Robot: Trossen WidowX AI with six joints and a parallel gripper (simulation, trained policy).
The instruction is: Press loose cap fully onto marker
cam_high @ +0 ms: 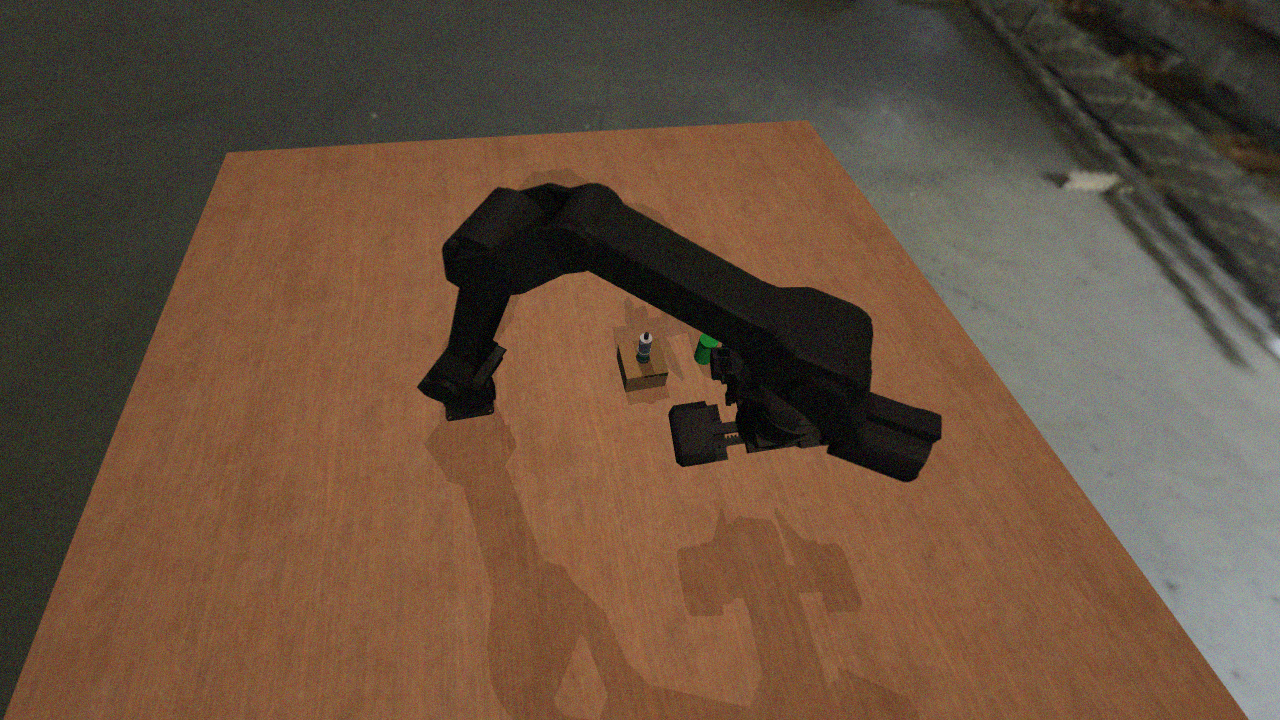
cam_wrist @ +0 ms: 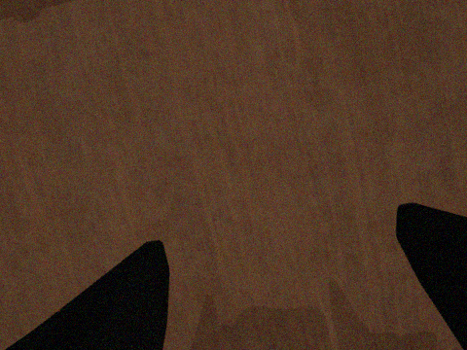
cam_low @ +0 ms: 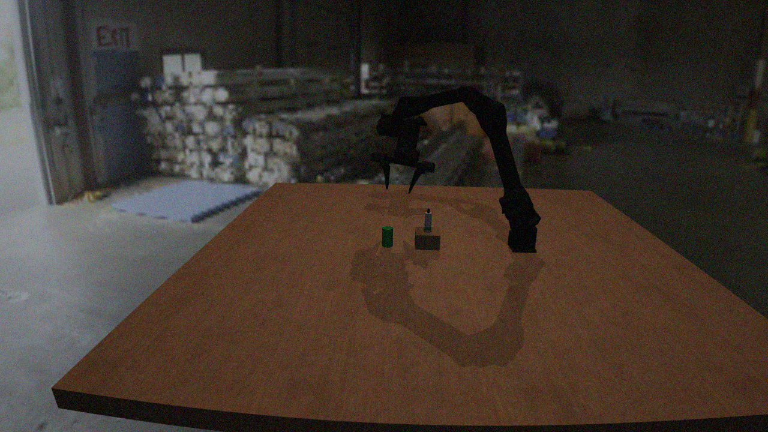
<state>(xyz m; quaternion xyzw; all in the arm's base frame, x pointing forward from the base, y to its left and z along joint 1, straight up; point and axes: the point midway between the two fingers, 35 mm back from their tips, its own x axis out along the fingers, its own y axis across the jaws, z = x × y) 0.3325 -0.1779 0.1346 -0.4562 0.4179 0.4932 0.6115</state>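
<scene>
Right now my gripper tip is 18 cm to the right of the green cap, 8 cm above it and 2 cm short of it. The rest, counted from my gripper tip: holder block: 17 cm to the left, 8 cm below, 8 cm behind.
</scene>
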